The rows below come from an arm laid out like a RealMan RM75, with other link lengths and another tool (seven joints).
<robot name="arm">
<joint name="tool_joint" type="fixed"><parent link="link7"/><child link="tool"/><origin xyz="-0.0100 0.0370 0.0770" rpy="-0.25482 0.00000 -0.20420"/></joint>
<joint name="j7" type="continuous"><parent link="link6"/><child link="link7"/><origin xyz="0.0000 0.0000 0.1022" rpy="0.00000 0.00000 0.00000"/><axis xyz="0 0 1"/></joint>
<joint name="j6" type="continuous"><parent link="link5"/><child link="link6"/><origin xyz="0.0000 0.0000 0.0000" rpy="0.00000 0.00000 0.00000"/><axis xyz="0 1 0"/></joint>
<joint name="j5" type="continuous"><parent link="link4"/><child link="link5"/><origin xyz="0.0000 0.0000 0.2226" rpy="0.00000 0.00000 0.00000"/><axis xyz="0 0 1"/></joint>
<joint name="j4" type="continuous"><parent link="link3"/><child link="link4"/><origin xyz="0.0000 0.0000 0.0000" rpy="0.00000 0.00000 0.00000"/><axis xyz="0 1 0"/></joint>
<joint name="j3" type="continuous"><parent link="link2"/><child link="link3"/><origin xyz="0.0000 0.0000 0.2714" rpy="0.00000 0.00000 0.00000"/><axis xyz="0 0 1"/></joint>
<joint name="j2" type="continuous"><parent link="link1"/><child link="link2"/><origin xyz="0.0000 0.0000 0.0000" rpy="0.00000 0.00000 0.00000"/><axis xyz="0 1 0"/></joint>
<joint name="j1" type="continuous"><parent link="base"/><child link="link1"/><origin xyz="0.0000 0.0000 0.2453" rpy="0.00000 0.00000 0.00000"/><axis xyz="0 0 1"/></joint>
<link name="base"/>
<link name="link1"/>
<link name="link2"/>
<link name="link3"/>
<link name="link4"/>
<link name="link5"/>
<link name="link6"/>
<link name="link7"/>
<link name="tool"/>
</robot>
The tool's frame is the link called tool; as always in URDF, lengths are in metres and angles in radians. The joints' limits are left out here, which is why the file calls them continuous.
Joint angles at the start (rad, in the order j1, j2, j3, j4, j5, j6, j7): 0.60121, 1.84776, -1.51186, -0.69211, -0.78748, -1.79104, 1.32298
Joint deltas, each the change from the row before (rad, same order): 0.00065, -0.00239, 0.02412, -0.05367, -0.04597, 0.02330, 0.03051; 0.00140, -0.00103, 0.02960, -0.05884, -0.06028, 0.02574, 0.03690; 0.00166, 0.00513, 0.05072, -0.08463, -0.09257, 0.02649, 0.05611; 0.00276, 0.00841, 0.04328, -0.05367, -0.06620, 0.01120, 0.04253; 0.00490, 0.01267, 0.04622, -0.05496, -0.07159, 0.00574, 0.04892; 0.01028, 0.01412, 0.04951, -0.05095, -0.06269, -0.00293, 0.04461; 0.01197, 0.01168, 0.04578, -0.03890, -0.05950, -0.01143, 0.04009; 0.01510, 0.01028, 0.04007, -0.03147, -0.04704, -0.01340, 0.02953; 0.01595, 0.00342, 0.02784, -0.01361, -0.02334, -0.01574, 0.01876; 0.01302, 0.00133, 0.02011, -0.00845, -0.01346, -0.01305, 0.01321; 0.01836, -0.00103, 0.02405, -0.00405, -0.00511, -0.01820, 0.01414; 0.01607, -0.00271, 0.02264, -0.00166, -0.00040, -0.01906, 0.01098; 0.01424, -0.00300, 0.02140, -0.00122, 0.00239, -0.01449, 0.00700; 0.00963, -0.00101, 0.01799, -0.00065, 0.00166, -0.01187, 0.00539; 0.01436, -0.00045, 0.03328, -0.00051, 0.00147, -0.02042, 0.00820
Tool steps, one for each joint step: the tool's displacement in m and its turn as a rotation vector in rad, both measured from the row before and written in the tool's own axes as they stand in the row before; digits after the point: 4 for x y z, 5 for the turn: -0.0035, -0.0038, 0.0043, -0.01811, 0.03750, -0.00451; -0.0030, -0.0043, 0.0044, -0.01731, 0.04930, -0.00194; -0.0048, -0.0052, 0.0057, -0.02052, 0.06927, -0.00604; -0.0038, -0.0039, 0.0028, -0.00617, 0.04375, -0.00281; -0.0040, -0.0037, 0.0031, -0.00585, 0.04422, 0.00143; -0.0062, -0.0041, 0.0025, -0.00425, 0.03550, -0.00723; -0.0046, -0.0030, 0.0009, -0.00520, 0.03423, -0.00062; -0.0050, -0.0030, 0.0008, -0.00531, 0.02695, -0.00731; -0.0049, -0.0023, -0.0004, -0.00782, 0.01147, -0.00682; -0.0042, -0.0017, -0.0006, -0.00685, 0.00602, -0.00629; -0.0065, -0.0023, -0.0015, -0.00938, -0.00197, -0.01060; -0.0063, -0.0015, -0.0023, -0.00885, -0.00441, -0.01154; -0.0060, -0.0018, -0.0024, -0.00402, -0.00519, -0.01448; -0.0043, -0.0010, -0.0020, -0.00184, -0.00559, -0.01032; -0.0067, -0.0013, -0.0038, 0.00005, -0.01015, -0.01681
